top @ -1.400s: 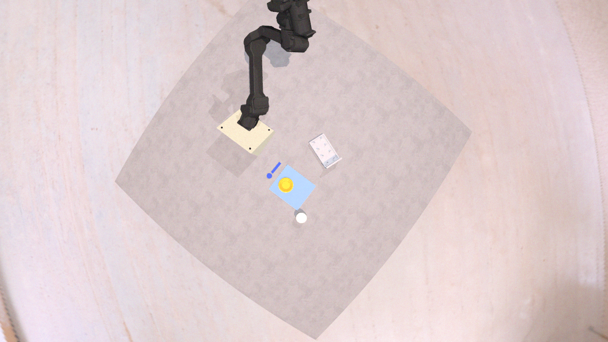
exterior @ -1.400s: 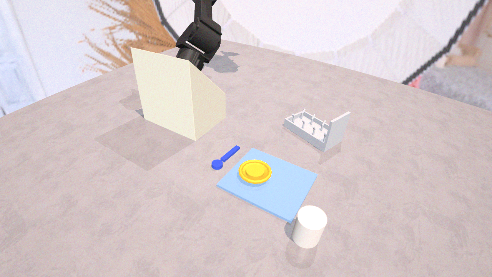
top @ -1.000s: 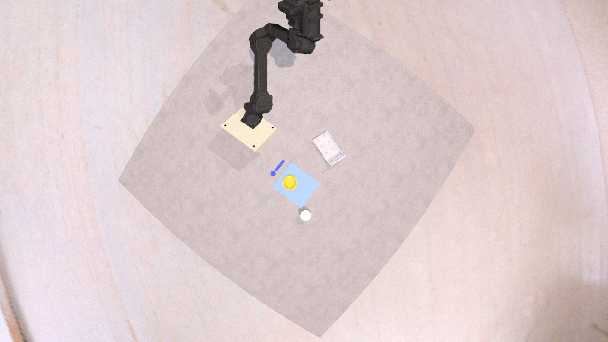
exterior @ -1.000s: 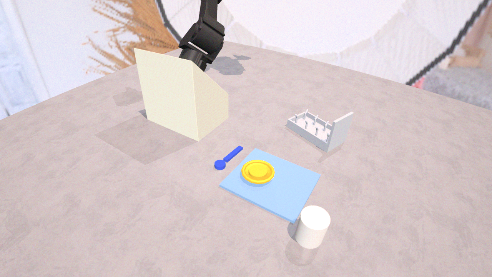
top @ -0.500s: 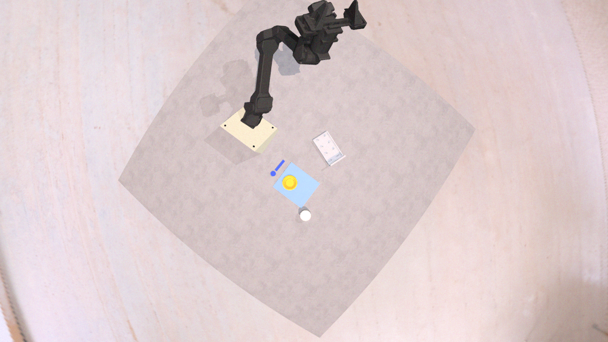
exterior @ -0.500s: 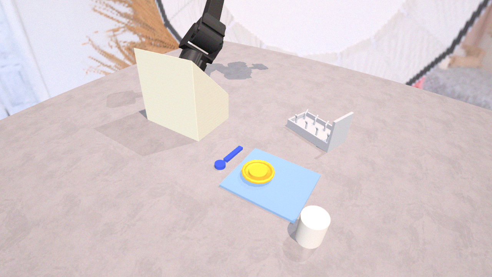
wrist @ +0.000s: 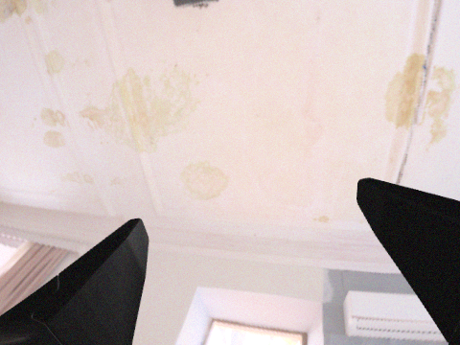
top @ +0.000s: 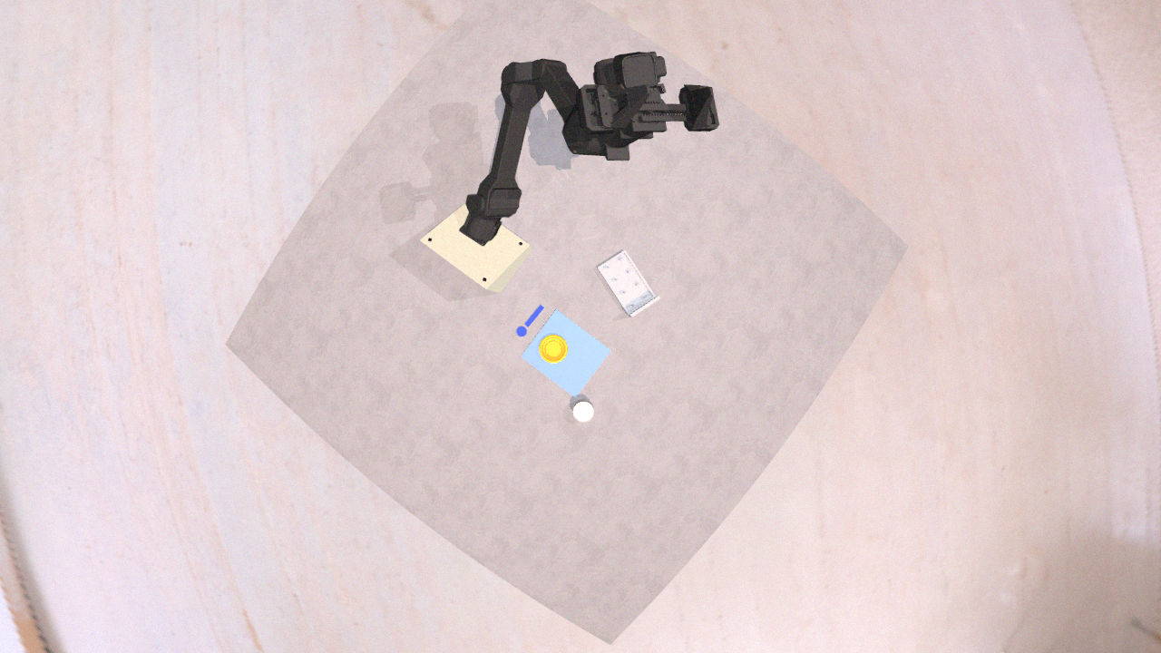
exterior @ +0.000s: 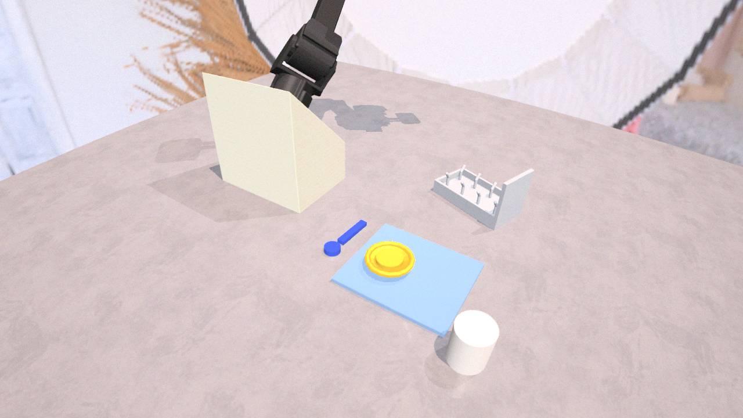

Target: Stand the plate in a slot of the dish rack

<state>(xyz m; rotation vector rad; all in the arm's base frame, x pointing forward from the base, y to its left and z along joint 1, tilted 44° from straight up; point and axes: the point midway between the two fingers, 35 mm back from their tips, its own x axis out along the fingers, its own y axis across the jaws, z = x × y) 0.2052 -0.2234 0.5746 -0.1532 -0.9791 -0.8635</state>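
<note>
My gripper tip is now 30 mm short of the yellow plate, 370 mm to the left of it and 680 mm above it. From my gripper tip the other things lie so: light blue mat: 60 mm ahead, 370 mm to the right, 690 mm below; dish rack: 80 mm ahead, 160 mm to the right, 670 mm below; blue spoon: 50 mm behind, 360 mm to the right, 690 mm below.
</note>
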